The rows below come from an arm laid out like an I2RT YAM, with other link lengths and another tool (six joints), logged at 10 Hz.
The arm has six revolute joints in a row. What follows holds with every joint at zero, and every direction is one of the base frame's. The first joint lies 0.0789 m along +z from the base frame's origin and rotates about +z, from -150 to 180 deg. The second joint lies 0.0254 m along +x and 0.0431 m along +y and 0.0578 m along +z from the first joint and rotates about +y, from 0 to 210 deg. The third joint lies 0.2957 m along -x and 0.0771 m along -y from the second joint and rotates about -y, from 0 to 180 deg. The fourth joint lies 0.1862 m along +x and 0.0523 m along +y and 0.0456 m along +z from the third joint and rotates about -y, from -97 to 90 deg. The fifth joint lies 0.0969 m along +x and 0.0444 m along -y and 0.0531 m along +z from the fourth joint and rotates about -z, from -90 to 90 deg. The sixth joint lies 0.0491 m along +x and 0.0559 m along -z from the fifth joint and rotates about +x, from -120 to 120 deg. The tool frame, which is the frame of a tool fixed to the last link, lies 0.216 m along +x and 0.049 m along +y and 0.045 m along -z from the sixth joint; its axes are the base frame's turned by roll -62, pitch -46.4 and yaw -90 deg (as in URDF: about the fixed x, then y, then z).
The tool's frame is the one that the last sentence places.
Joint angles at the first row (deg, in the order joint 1, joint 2, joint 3, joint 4, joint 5, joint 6):
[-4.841 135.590 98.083 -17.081 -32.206 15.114]
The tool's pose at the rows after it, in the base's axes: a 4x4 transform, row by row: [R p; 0 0 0 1], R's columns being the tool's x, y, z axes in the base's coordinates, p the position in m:
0.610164, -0.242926, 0.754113, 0.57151; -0.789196, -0.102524, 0.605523, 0.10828; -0.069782, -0.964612, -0.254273, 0.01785; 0, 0, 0, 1
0.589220, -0.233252, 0.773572, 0.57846; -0.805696, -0.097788, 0.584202, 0.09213; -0.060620, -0.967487, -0.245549, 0.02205; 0, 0, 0, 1
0.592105, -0.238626, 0.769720, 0.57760; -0.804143, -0.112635, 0.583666, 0.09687; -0.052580, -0.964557, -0.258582, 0.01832; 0, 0, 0, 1
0.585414, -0.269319, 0.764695, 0.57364; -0.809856, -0.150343, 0.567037, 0.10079; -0.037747, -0.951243, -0.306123, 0.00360; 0, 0, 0, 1
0.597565, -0.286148, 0.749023, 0.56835; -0.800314, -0.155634, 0.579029, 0.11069; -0.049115, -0.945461, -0.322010, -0.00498; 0, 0, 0, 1
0.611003, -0.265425, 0.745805, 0.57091; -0.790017, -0.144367, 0.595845, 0.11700; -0.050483, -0.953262, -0.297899, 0.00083; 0, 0, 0, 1
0.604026, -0.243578, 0.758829, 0.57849; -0.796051, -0.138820, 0.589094, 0.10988; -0.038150, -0.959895, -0.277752, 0.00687; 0, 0, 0, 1
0.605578, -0.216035, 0.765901, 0.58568; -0.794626, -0.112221, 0.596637, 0.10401; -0.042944, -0.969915, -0.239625, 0.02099; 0, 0, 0, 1
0.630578, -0.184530, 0.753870, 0.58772; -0.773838, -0.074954, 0.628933, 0.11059; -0.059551, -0.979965, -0.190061, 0.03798; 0, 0, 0, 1
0.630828, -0.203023, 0.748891, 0.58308; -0.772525, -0.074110, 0.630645, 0.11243; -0.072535, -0.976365, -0.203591, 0.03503; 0, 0, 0, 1
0.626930, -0.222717, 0.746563, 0.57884; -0.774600, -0.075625, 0.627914, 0.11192; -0.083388, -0.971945, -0.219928, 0.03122; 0, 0, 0, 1
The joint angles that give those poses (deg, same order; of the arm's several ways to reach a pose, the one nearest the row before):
[-5.978 135.589 98.999 -17.079 -32.775 15.485]
[-7.530 135.589 99.766 -17.104 -32.753 15.485]
[-6.700 135.612 99.746 -17.324 -31.704 15.441]
[-5.235 135.961 99.657 -18.415 -28.578 15.441]
[-4.207 136.726 99.658 -18.808 -28.403 15.442]
[-3.989 136.727 99.659 -17.760 -29.627 15.463]
[-4.775 136.661 100.029 -16.819 -29.977 15.464]
[-6.043 136.660 101.492 -16.796 -32.140 15.486]
[-6.503 136.660 102.759 -16.666 -35.616 15.486]
[-6.350 136.661 102.784 -17.782 -35.551 15.485]
[-6.349 136.660 102.759 -18.894 -35.244 15.464]

